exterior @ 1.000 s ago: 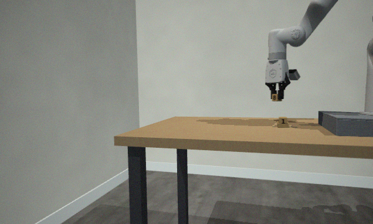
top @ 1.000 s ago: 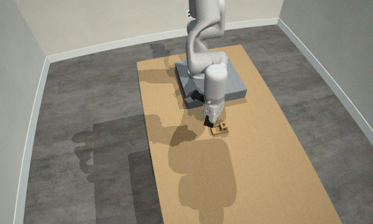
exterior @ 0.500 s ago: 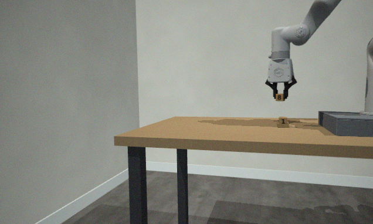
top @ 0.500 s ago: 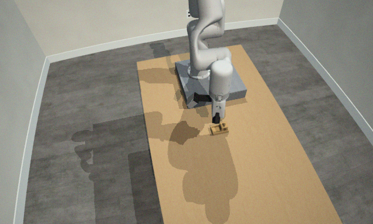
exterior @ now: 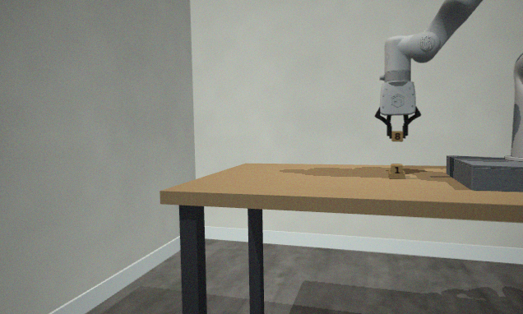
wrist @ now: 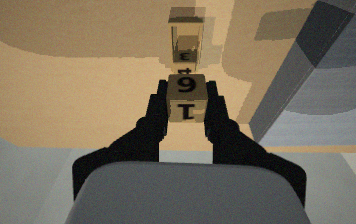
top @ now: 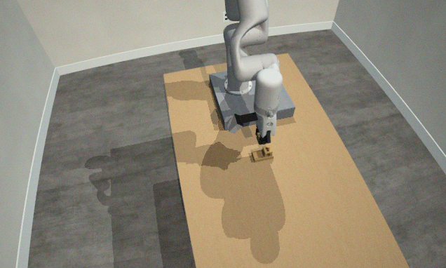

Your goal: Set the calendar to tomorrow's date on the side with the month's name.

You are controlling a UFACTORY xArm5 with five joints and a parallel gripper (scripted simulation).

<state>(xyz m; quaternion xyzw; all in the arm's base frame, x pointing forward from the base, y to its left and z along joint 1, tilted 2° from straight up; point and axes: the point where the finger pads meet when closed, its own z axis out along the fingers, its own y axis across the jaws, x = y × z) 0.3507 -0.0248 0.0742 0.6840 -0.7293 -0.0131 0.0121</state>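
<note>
My gripper is now 20 mm to the right of the wooden tray and 130 mm above it. Round my hand: wooden cube 10 mm below.
</note>
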